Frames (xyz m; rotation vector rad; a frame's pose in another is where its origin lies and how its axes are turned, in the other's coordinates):
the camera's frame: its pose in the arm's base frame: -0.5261 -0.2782 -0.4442 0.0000 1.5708 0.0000
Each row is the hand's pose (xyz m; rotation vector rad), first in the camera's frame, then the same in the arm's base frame.
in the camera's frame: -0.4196 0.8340 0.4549 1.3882 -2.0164 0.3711
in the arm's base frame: -0.0712 0.5558 -0.0246 1.0279 -0.6781 -0.5943
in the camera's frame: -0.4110 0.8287 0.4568 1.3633 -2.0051 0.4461
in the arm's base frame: -0.0693 0.5505 -0.0332 1.0591 -0.6662 -0.5369
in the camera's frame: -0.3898 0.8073 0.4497 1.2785 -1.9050 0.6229
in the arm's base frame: -0.0764 0.5291 -0.0544 1.1300 -0.5643 -0.3896
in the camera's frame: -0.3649 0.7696 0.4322 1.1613 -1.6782 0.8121
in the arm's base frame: -0.0939 0.4914 -0.0793 1.2121 -0.3411 -0.2145
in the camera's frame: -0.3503 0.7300 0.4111 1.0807 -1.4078 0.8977
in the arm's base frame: -0.1150 0.4518 -0.0939 1.2627 -0.0735 -0.1168
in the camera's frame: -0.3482 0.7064 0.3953 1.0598 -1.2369 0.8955
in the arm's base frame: -0.1308 0.4282 -0.0960 1.2784 0.0988 -0.1074
